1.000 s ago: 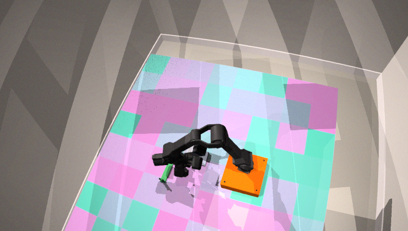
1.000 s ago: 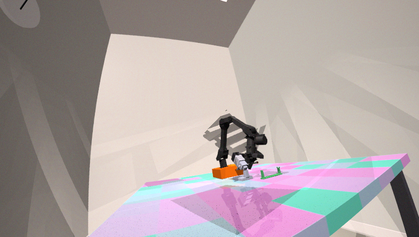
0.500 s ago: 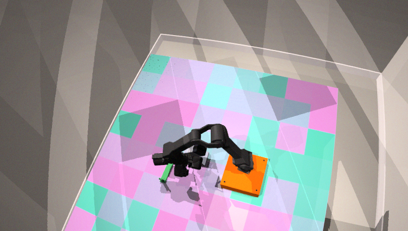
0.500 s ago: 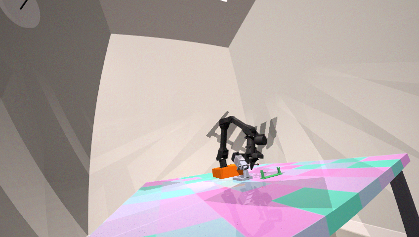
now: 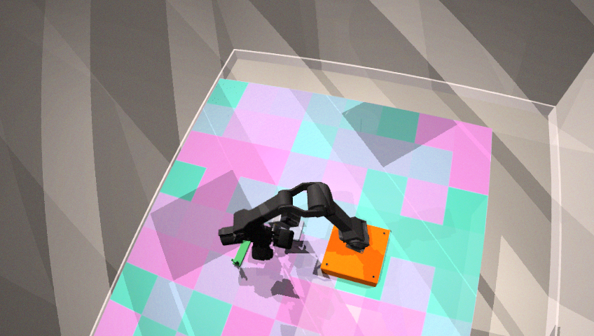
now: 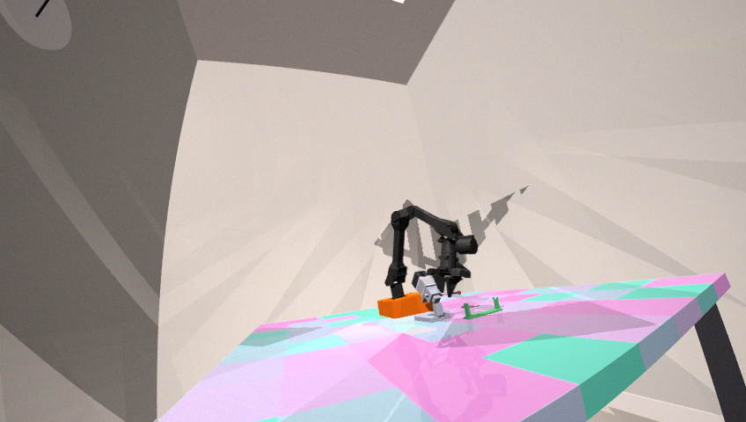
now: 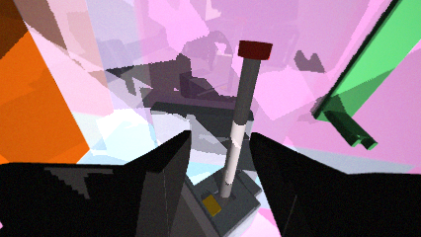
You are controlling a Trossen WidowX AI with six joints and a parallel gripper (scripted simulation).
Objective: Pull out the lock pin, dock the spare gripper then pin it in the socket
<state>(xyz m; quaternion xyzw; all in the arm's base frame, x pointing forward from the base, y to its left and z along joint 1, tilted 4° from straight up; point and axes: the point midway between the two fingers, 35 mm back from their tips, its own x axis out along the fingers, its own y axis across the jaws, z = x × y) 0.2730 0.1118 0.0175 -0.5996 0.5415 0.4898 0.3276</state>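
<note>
Now: gripper tip 1 cm short of the grey mount, 6 cm to the left of it and 1 cm above it. Also, from my gripper tip: spare gripper 1 cm behind, 6 cm to the right, 5 cm above; green rack 11 cm ahead, 7 cm to the left, 4 cm below.
</note>
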